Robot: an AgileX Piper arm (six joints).
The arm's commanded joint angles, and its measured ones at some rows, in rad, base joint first. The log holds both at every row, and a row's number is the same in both.
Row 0, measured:
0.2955, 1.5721, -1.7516, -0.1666, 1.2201, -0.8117
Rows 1 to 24, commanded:
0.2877, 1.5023, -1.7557, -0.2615, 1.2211, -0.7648
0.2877, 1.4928, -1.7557, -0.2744, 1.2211, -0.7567
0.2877, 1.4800, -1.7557, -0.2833, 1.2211, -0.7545
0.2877, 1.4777, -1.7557, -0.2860, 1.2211, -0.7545
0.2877, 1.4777, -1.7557, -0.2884, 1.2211, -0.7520
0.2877, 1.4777, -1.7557, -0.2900, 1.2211, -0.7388
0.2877, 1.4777, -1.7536, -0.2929, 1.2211, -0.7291
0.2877, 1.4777, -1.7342, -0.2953, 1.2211, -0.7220
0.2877, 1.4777, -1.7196, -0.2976, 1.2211, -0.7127
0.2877, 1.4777, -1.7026, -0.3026, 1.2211, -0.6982
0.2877, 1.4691, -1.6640, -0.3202, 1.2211, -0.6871
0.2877, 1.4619, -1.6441, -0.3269, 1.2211, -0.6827
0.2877, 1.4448, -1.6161, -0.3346, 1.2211, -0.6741
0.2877, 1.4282, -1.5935, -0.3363, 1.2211, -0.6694
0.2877, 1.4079, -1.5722, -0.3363, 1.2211, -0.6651
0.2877, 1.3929, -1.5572, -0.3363, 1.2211, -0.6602
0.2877, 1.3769, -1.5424, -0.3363, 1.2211, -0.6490
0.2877, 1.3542, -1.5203, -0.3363, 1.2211, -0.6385
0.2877, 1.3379, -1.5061, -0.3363, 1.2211, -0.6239
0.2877, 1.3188, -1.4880, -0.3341, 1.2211, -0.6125
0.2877, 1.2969, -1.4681, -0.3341, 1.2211, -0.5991
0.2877, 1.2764, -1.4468, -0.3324, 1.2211, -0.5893
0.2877, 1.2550, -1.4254, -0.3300, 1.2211, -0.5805
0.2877, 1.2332, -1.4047, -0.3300, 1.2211, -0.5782
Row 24, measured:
0.2955, 1.3126, -1.4765, -0.3220, 1.2237, -0.6175
